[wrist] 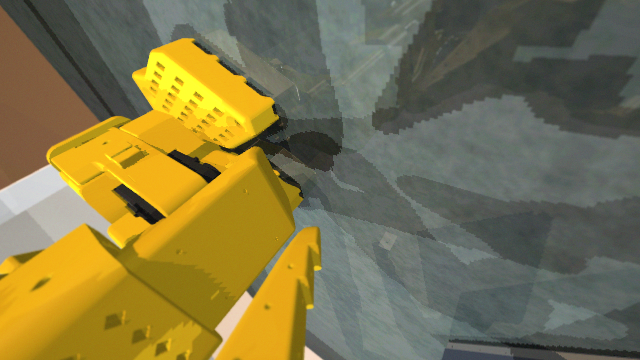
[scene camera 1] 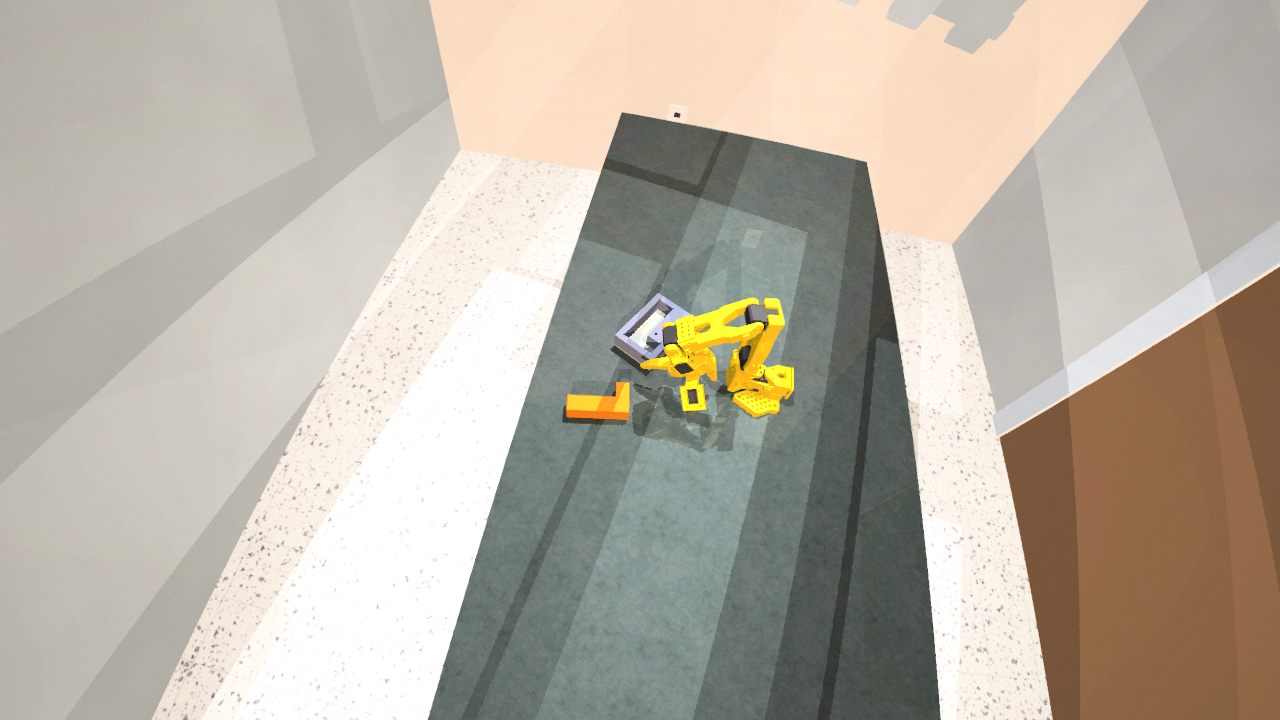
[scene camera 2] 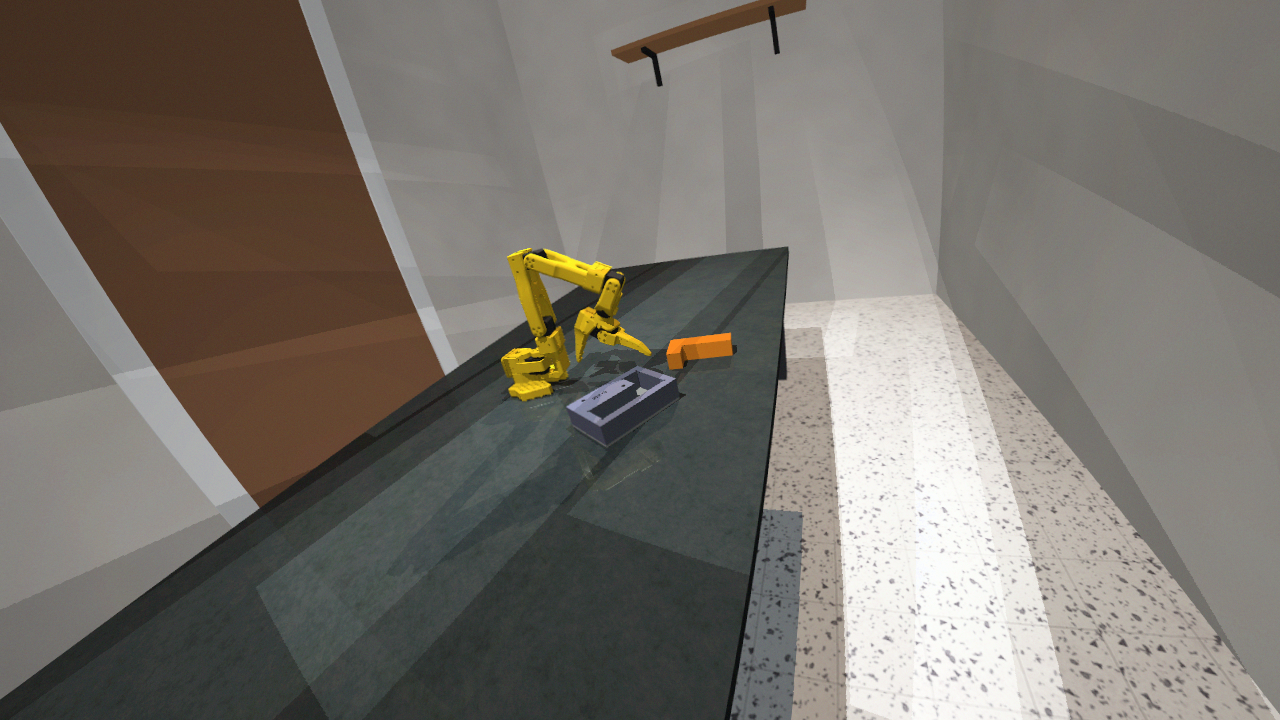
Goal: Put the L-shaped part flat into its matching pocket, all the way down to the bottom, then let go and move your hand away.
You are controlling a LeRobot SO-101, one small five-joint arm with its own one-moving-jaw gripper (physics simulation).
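Frame: origin at the arm's base, x ahead, y left, z up, level; metres.
Seen in the pictures: hand at its tool point: [wrist: 319,242] [scene camera 1: 712,379] [scene camera 2: 580,360]; arm's base at its link origin: [wrist: 256,147] [scene camera 1: 746,389] [scene camera 2: 549,385].
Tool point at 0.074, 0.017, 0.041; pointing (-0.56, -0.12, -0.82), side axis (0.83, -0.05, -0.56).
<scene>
Pixels of each thing's middle, then the offset from my tool point to it, as dx, dy, dz. Level surfaces: height alone.
- orange L-shaped part at the middle of its body: [scene camera 2: 700,351] [scene camera 1: 598,399] +0.199, +0.073, -0.026
- blue-grey block with the pocket, body centre: [scene camera 2: 623,402] [scene camera 1: 654,330] +0.122, -0.099, -0.023
- dark table at its surface level: dz -0.041
The orange L-shaped part [scene camera 1: 597,407] [scene camera 2: 705,347] lies on the table beside the pocket block and apart from it, its short leg at the end nearer the arm. The blue-grey block with the pocket [scene camera 1: 637,320] [scene camera 2: 628,422] stands on the table; the arm covers part of it in scene camera 1, and a strip of its edge shows at the bottom right of the wrist view. My gripper [scene camera 1: 678,370] [scene camera 2: 614,354] is wide open and empty, above the table between the arm's base and the part. One notched jaw shows in the wrist view.
The dark table [scene camera 1: 617,573] [scene camera 2: 537,573] has its long edge just beyond the L-shaped part. The arm's yellow base [scene camera 1: 760,386] [scene camera 2: 534,371] stands on the other side of the gripper. A wooden wall shelf [scene camera 2: 707,31] hangs far behind.
</scene>
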